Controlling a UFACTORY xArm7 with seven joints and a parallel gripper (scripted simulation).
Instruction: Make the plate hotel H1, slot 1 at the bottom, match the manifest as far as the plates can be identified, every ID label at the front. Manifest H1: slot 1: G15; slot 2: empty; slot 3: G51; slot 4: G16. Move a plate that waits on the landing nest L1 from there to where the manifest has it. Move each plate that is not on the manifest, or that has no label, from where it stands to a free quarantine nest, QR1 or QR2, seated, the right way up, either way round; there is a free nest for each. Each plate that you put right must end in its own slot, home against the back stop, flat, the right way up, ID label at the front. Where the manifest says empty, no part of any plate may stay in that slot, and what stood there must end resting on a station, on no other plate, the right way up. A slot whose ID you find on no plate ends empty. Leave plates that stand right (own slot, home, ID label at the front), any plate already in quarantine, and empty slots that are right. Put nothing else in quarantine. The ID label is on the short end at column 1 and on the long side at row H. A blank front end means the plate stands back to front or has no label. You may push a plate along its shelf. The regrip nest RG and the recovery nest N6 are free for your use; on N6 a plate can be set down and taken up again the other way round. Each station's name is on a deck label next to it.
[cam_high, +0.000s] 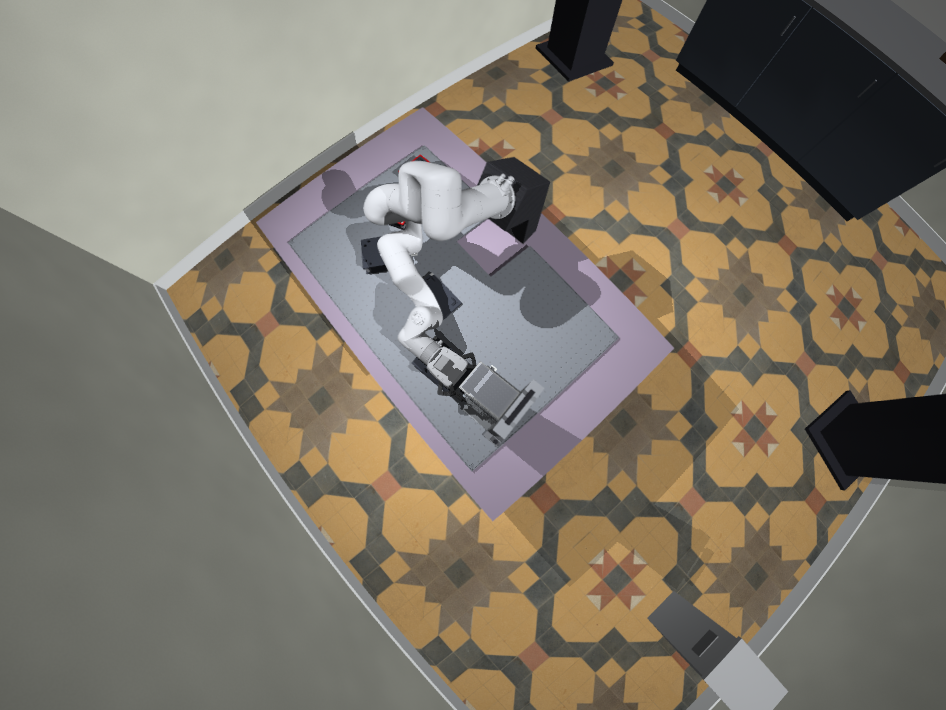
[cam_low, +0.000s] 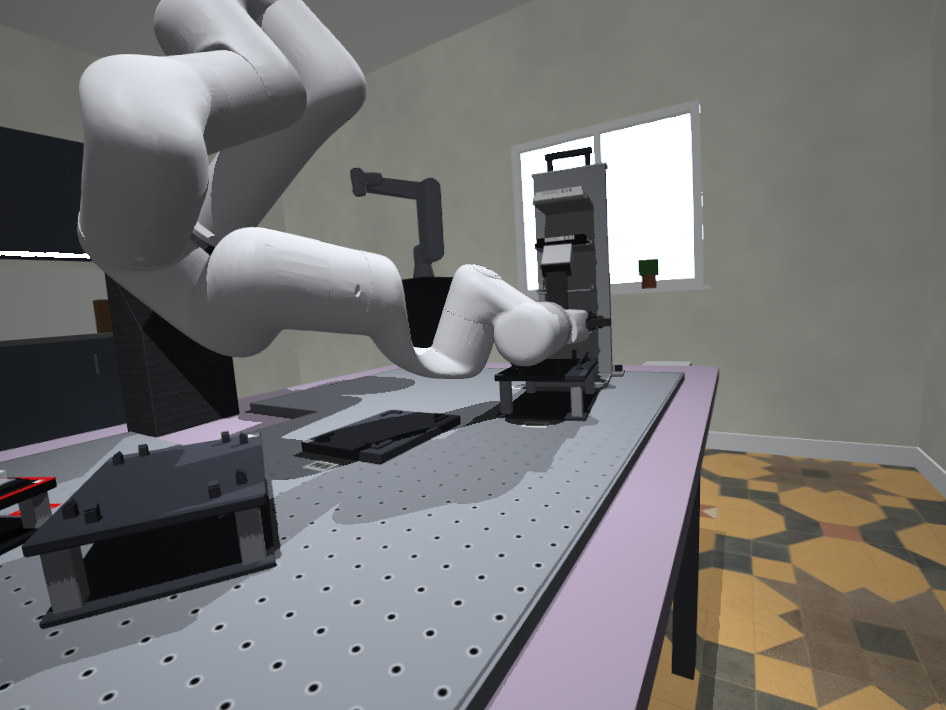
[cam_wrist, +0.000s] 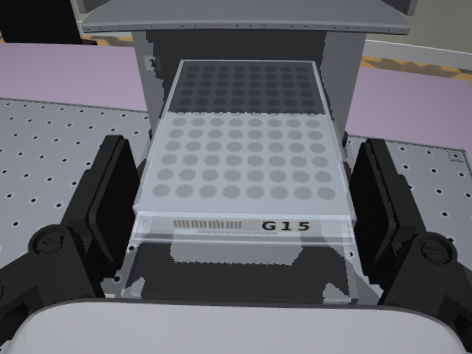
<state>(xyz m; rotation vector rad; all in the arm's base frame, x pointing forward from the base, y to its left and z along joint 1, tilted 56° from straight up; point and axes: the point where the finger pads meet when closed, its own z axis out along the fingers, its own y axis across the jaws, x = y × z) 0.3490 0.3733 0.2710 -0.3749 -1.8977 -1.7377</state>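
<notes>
Now: the clear plate labelled G15 20 mm behind my hand, 50 mm to the left of it and 20 mm below it. From my hand the other things lie so: slot mark 2: 100 mm behind, 90 mm to the left, 70 mm above; H1 deck label: 90 mm behind, 30 mm to the right, 120 mm below; black plate labelled G51: 20 mm behind, 50 mm to the left, 140 mm above.
</notes>
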